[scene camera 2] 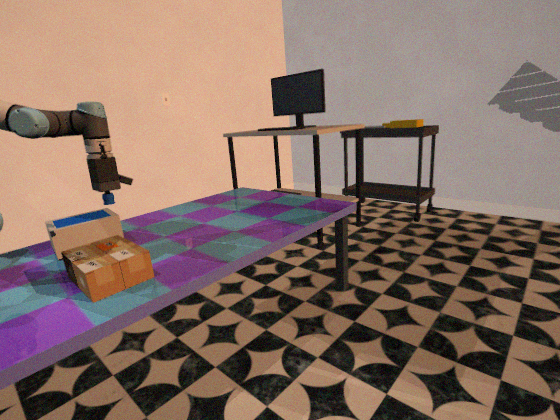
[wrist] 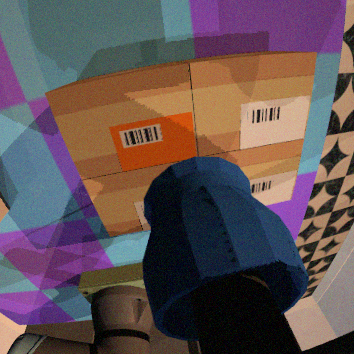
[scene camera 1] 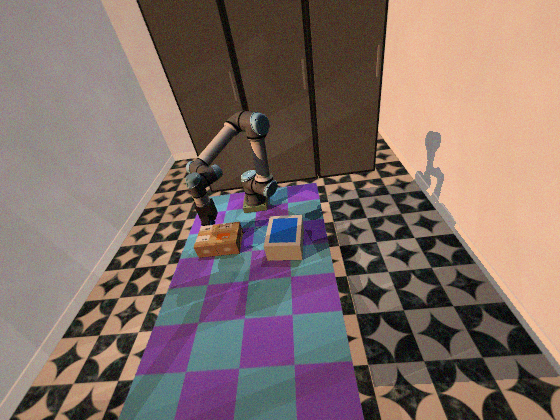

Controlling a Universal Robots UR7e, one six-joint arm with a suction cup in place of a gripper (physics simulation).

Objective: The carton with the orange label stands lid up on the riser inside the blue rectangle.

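Frame: origin at the arm's base, x back, y right, z up, level; millimetres.
Where they show: hand at its tool point: (scene camera 2: 109, 203) (wrist: 198, 206) (scene camera 1: 212, 223); arm's base at its link origin: (wrist: 123, 301) (scene camera 1: 255, 199).
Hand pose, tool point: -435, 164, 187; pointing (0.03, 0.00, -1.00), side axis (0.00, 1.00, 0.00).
Observation:
Each offset is from my tool point to the top centre of the thing, as dx, dy, dz. Level surfaces: height alone.
The carton with the orange label @[+13, -37, -141] (scene camera 1: 223, 238) (scene camera 2: 108, 245) (wrist: 155, 142) stands on the table in a tight block with several similar brown cartons, its orange label facing up. The riser @[+11, -389, -114] (scene camera 1: 284, 252) (scene camera 2: 86, 235) is a cream box standing apart beside the block; the blue rectangle @[+11, -389, -114] (scene camera 1: 283, 230) (scene camera 2: 80, 219) on its top is bare. My gripper (scene camera 1: 209, 223) (scene camera 2: 108, 199) (wrist: 200, 200), a blue suction cup pointing down, hangs above the carton block with a gap and holds nothing. In the wrist view the cup hides part of the cartons nearer the arm base.
Neighbouring cartons with white labels @[+10, +92, -141] (scene camera 2: 122, 254) (wrist: 274, 120) touch the orange-labelled one. The chequered purple and teal table @[dz -234] (scene camera 1: 267, 340) (scene camera 2: 200, 265) carries everything. A desk with a monitor (scene camera 2: 298, 94) and a dark cart (scene camera 2: 390, 132) stand beyond the table. Tall dark cabinets (scene camera 1: 270, 65) stand behind the arm.

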